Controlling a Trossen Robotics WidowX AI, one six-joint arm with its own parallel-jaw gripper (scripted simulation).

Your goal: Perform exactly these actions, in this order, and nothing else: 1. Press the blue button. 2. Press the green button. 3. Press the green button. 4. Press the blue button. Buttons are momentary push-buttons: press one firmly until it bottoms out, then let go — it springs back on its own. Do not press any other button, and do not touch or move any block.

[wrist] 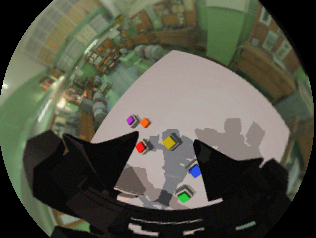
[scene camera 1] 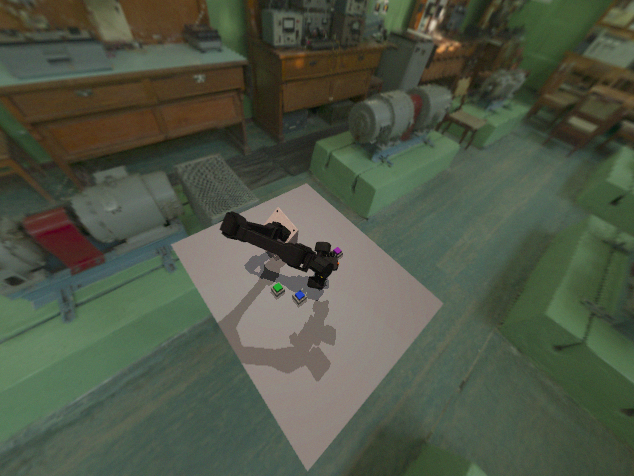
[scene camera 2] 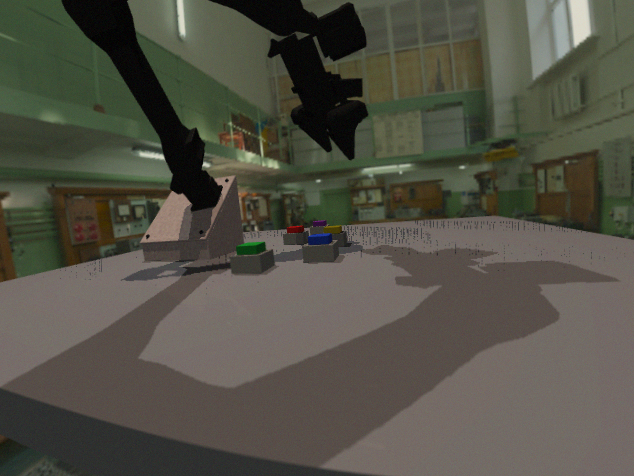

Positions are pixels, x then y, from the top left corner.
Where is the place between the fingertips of the gripper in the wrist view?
At 167, 138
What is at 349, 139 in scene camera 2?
The gripper.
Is the gripper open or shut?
Open.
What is the gripper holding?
Nothing.
